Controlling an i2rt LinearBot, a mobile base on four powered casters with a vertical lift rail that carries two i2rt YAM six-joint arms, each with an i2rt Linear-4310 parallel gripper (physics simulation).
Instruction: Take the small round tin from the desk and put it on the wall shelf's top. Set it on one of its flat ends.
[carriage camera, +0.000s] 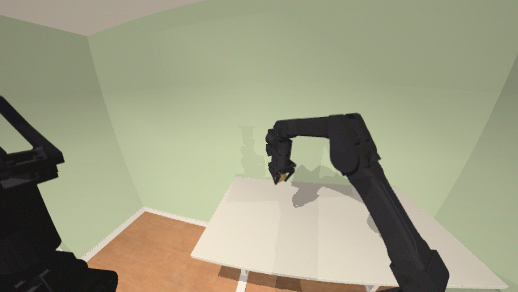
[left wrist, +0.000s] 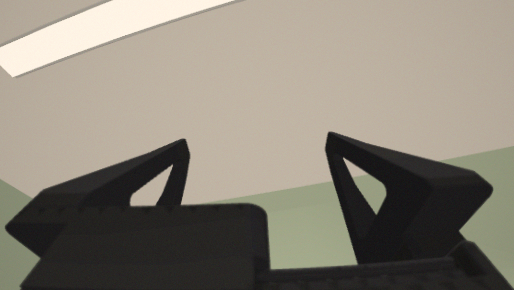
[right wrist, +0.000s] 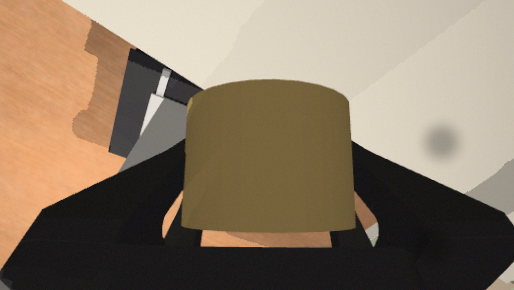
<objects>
same spot on desk: (right wrist: 423, 89) = (carriage camera: 331, 235)
</objects>
